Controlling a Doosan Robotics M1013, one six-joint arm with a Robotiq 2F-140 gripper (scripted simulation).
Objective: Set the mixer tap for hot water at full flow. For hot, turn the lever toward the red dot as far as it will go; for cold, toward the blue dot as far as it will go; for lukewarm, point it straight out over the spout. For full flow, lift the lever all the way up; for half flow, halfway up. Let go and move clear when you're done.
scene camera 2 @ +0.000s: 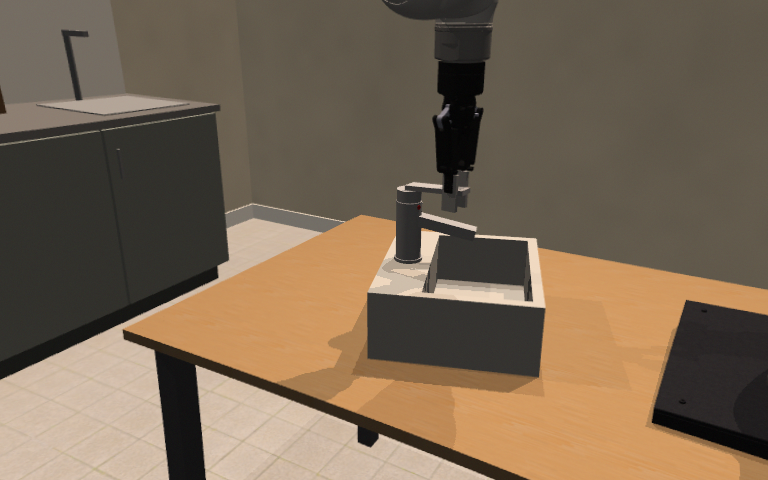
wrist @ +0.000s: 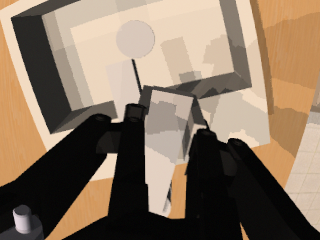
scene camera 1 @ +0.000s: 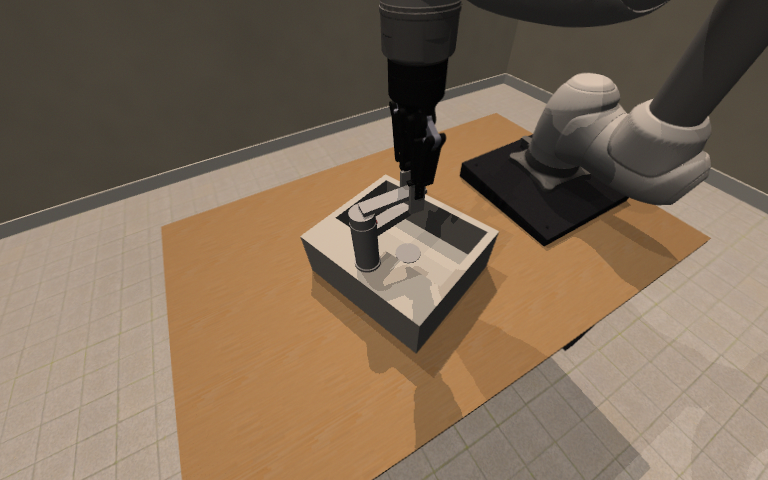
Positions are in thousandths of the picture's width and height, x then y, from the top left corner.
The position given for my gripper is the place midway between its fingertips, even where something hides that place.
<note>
I see my gripper (scene camera 1: 536, 426), a grey mixer tap (scene camera 2: 535, 457) and a pale box-shaped sink (scene camera 2: 528, 678).
My gripper also shows in scene camera 2 (scene camera 2: 592, 434) and in the wrist view (wrist: 520, 440). The grey mixer tap shows as well in the wrist view (wrist: 386, 323) and in scene camera 1 (scene camera 1: 476, 507). The pale box-shaped sink is seen too in the wrist view (wrist: 189, 252) and in scene camera 1 (scene camera 1: 559, 543).
</note>
